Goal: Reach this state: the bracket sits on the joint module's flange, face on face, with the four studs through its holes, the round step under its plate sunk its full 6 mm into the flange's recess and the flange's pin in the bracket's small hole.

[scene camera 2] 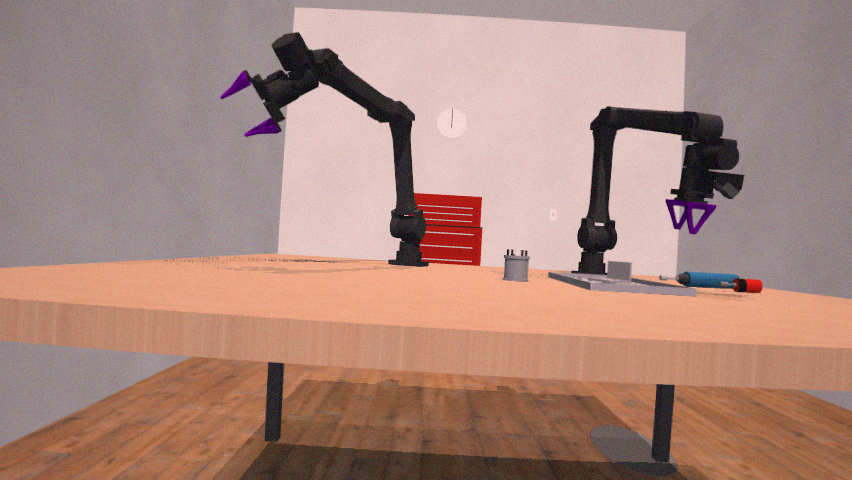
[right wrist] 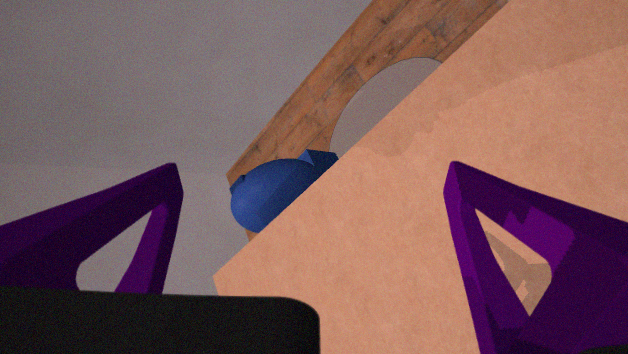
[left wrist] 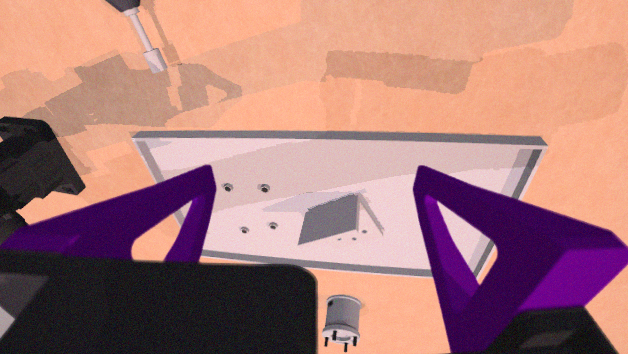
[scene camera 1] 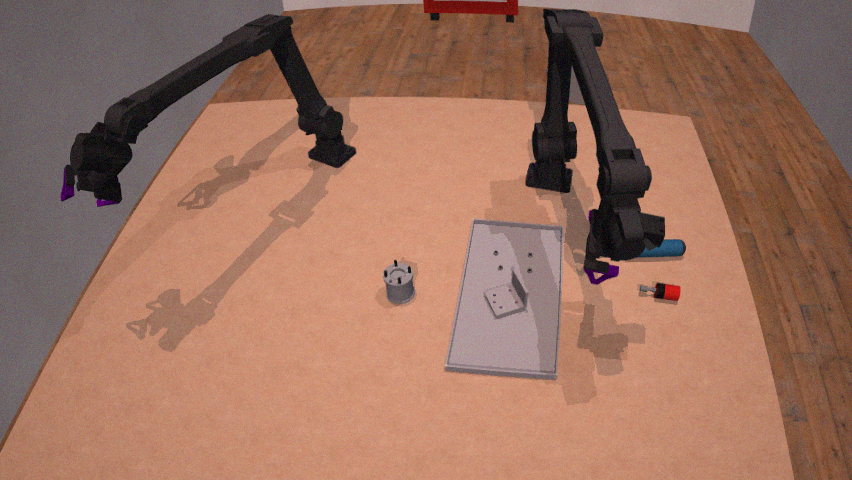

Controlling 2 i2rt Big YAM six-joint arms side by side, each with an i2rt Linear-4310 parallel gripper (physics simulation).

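Where they show: left gripper, fingertip midpoint: (scene camera 2: 684, 231) (left wrist: 314, 176) (scene camera 1: 596, 263); right gripper, fingertip midpoint: (scene camera 2: 232, 117) (right wrist: 313, 177) (scene camera 1: 79, 201); left arm's base at its link origin: (left wrist: 45, 154) (scene camera 1: 549, 179); right arm's base at its link origin: (scene camera 2: 408, 265) (scene camera 1: 332, 154).
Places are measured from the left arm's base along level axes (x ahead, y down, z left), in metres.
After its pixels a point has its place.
The grey L-shaped bracket (scene camera 1: 503, 299) @[x 0.437, y -0.016, z -0.041 m] (scene camera 2: 619, 270) @[x 0.421, y -0.038, z -0.011 m] (left wrist: 330, 220) @[x 0.418, y -0.037, z -0.006 m] lies in the tray, its holed plate down and its other plate upright; the step under it is hidden. The grey cylindrical joint module (scene camera 1: 400, 289) @[x 0.481, y -0.043, z -0.250 m] (scene camera 2: 516, 269) @[x 0.483, y -0.027, z -0.262 m] (left wrist: 343, 315) @[x 0.455, y -0.035, z -0.233 m] stands on the table left of the tray in scene camera 1, its flange and black studs facing up. The flange's pin is too small to make out. My left gripper (scene camera 1: 592, 250) @[x 0.412, y -0.142, z 0.140 m] (scene camera 2: 685, 230) @[x 0.412, y -0.142, z 0.140 m] (left wrist: 314, 176) @[x 0.412, y -0.142, z 0.140 m] is open and empty, high above the table. My right gripper (scene camera 1: 83, 201) @[x 0.661, y -0.334, z -0.911 m] (scene camera 2: 233, 116) @[x 0.661, y -0.334, z -0.911 m] (right wrist: 313, 177) @[x 0.661, y -0.334, z -0.911 m] is open and empty, raised beyond the table's left side.
The grey tray (scene camera 1: 500, 370) @[x 0.614, y -0.016, z -0.009 m] (scene camera 2: 643, 289) @[x 0.615, y -0.008, z -0.008 m] (left wrist: 340, 135) @[x 0.418, y -0.008, z 0.083 m] also holds several small nuts. A blue-handled tool (scene camera 1: 667, 248) @[x 0.222, y -0.034, z 0.322 m] (scene camera 2: 709, 279) @[x 0.240, y -0.024, z 0.275 m] and a short red-handled tool (scene camera 1: 668, 291) @[x 0.354, y -0.030, z 0.325 m] (scene camera 2: 748, 285) @[x 0.360, y -0.019, z 0.321 m] lie right of it. A blue object (right wrist: 272, 192) shows beyond the table edge in the right wrist view.
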